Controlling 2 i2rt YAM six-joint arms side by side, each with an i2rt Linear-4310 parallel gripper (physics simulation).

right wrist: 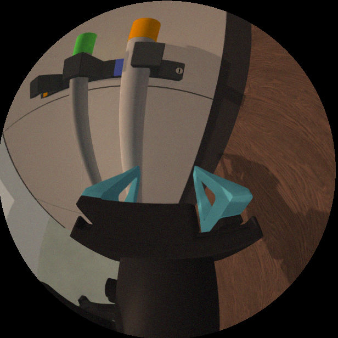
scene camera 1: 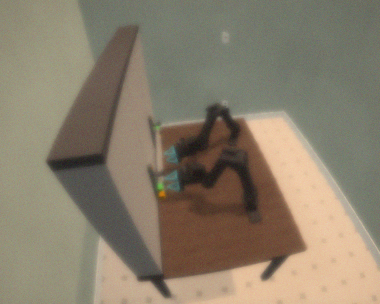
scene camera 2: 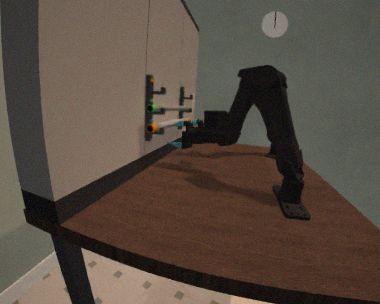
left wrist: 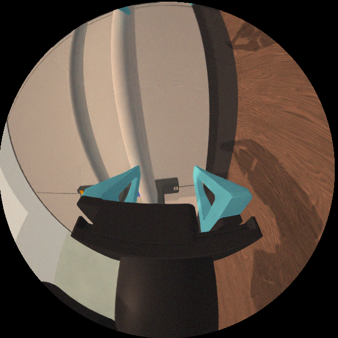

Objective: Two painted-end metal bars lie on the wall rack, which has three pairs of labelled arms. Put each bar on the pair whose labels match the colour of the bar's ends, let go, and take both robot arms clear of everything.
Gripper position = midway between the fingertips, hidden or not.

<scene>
In view: my left gripper [left wrist: 166, 169], my right gripper [right wrist: 166, 169], an orange-ended bar [right wrist: 134, 80], a green-ended bar [right wrist: 78, 86] and a pale wall panel [scene camera 2: 80, 93].
The pale wall panel is seen too in the right wrist view [right wrist: 46, 157], in scene camera 1 [scene camera 1: 117, 198] and in the left wrist view [left wrist: 172, 73].
</scene>
